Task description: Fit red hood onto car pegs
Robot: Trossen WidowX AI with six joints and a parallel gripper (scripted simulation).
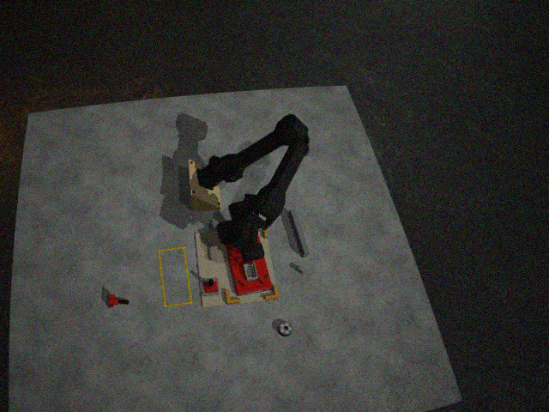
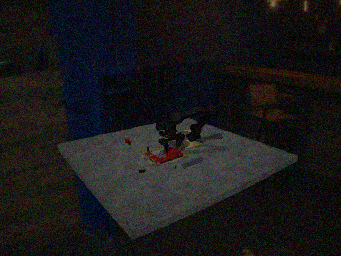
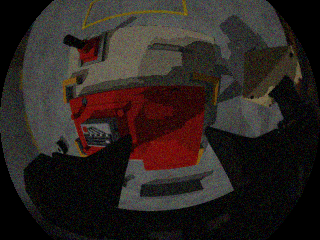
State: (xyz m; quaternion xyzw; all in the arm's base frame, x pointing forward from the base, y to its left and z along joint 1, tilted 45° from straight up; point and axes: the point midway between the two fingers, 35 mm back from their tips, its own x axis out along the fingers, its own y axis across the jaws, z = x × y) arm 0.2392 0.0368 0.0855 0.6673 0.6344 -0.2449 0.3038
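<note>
My gripper tip is right at the red hood. The rest, counted from my gripper tip: grey engine block: 90 mm ahead, 20 mm below, 10 mm to the left; then cream jig plate: 60 mm ahead, 30 mm below, 20 mm to the right; then grey bar: 180 mm to the left, 20 mm below, 20 mm behind.
</note>
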